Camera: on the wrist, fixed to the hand. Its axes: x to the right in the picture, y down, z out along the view.
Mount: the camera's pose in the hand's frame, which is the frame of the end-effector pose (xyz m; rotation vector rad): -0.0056 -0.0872 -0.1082 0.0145 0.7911 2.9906
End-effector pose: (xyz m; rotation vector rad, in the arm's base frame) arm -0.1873 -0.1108 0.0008 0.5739 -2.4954 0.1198
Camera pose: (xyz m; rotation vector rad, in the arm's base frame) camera -0.0905 -0.1652 0.0845 -2.5332 -0.4379 0.9383
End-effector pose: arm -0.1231 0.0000 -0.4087 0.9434 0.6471 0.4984
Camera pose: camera -0.1929 0.0150 -0.5281 -0.6619 0.5642 -2.4104
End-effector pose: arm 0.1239 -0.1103 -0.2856 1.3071 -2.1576 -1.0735
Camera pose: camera 0.2481 -0.1728 -0.2853 -1.4904 -0.9882 0.7177
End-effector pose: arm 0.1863 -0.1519 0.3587 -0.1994 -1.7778 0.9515
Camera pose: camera 0.3071 -0.1586 0.4273 2.3175 -0.5645 -1.4206
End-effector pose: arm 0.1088 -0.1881 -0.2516 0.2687 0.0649 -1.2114
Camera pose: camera 0.0358 -0.1854 -0.3699 0.4274 0.1987 1.8960
